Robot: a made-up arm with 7 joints. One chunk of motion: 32 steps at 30 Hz.
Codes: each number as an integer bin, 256 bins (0 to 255) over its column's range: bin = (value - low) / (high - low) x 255, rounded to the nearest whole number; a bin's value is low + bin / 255 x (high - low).
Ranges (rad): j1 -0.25..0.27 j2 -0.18..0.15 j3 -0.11..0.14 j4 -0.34..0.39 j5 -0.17..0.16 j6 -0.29..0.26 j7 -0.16..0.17
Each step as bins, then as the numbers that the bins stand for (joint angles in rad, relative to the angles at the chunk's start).
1 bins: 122 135 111 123 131 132 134
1 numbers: -0.0012 -0.0053 -0.0012 0.0121 -0.0005 -0.0053 0.0134
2 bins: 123 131 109 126 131 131 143
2 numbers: 0.0008 -0.0105 -0.0031 0.0207 -0.0005 -0.0075 0.0251
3 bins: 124 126 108 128 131 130 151
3 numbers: 0.0029 -0.0169 -0.0041 0.0264 -0.0005 -0.0096 0.0354
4 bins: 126 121 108 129 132 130 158
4 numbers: 0.0069 -0.0234 -0.0041 0.0293 0.0008 -0.0096 0.0445
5 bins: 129 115 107 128 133 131 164
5 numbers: 0.0131 -0.0312 -0.0051 0.0264 0.0021 -0.0075 0.0522
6 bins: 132 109 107 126 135 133 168
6 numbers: 0.0192 -0.0389 -0.0051 0.0207 0.0047 -0.0031 0.0574
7 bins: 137 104 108 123 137 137 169
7 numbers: 0.0294 -0.0454 -0.0041 0.0121 0.0073 0.0055 0.0587
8 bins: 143 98 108 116 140 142 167
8 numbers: 0.0416 -0.0532 -0.0041 -0.0079 0.0112 0.0163 0.0561
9 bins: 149 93 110 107 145 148 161
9 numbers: 0.0538 -0.0596 -0.0022 -0.0337 0.0176 0.0292 0.0484
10 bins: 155 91 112 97 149 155 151
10 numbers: 0.0661 -0.0622 -0.0002 -0.0623 0.0228 0.0443 0.0354
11 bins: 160 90 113 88 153 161 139
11 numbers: 0.0763 -0.0635 0.0008 -0.0881 0.0280 0.0573 0.0199
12 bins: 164 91 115 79 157 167 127
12 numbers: 0.0844 -0.0622 0.0027 -0.1138 0.0332 0.0702 0.0044
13 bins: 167 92 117 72 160 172 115
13 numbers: 0.0905 -0.0609 0.0047 -0.1339 0.0371 0.0810 -0.0112
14 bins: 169 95 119 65 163 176 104
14 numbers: 0.0946 -0.0571 0.0067 -0.1539 0.0409 0.0896 -0.0254
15 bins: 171 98 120 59 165 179 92
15 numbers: 0.0987 -0.0532 0.0076 -0.1711 0.0435 0.0961 -0.0409
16 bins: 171 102 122 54 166 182 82
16 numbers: 0.0987 -0.0480 0.0096 -0.1854 0.0448 0.1025 -0.0539
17 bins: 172 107 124 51 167 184 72
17 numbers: 0.1007 -0.0415 0.0116 -0.1940 0.0461 0.1069 -0.0668
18 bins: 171 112 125 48 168 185 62
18 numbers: 0.0987 -0.0351 0.0125 -0.2026 0.0474 0.1090 -0.0798
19 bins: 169 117 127 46 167 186 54
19 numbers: 0.0946 -0.0286 0.0145 -0.2083 0.0461 0.1112 -0.0901
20 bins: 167 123 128 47 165 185 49
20 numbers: 0.0905 -0.0208 0.0155 -0.2055 0.0435 0.1090 -0.0966
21 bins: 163 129 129 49 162 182 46
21 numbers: 0.0824 -0.0131 0.0165 -0.1997 0.0396 0.1025 -0.1005
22 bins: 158 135 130 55 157 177 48
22 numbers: 0.0722 -0.0053 0.0175 -0.1825 0.0332 0.0918 -0.0979
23 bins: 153 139 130 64 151 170 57
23 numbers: 0.0620 -0.0001 0.0175 -0.1568 0.0254 0.0767 -0.0862
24 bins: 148 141 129 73 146 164 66
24 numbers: 0.0518 0.0025 0.0165 -0.1310 0.0189 0.0637 -0.0746
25 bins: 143 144 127 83 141 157 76
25 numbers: 0.0416 0.0064 0.0145 -0.1024 0.0125 0.0486 -0.0616
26 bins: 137 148 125 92 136 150 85
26 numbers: 0.0294 0.0115 0.0125 -0.0766 0.0060 0.0335 -0.0500
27 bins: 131 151 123 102 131 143 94
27 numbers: 0.0171 0.0154 0.0106 -0.0480 -0.0005 0.0184 -0.0384
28 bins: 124 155 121 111 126 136 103
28 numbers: 0.0029 0.0206 0.0086 -0.0222 -0.0069 0.0033 -0.0267
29 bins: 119 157 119 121 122 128 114
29 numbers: -0.0073 0.0232 0.0067 0.0064 -0.0121 -0.0139 -0.0125
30 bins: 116 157 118 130 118 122 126
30 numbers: -0.0135 0.0232 0.0057 0.0322 -0.0173 -0.0269 0.0031
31 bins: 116 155 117 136 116 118 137
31 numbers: -0.0135 0.0206 0.0047 0.0493 -0.0199 -0.0355 0.0173
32 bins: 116 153 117 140 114 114 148
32 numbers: -0.0135 0.0180 0.0047 0.0608 -0.0225 -0.0441 0.0315
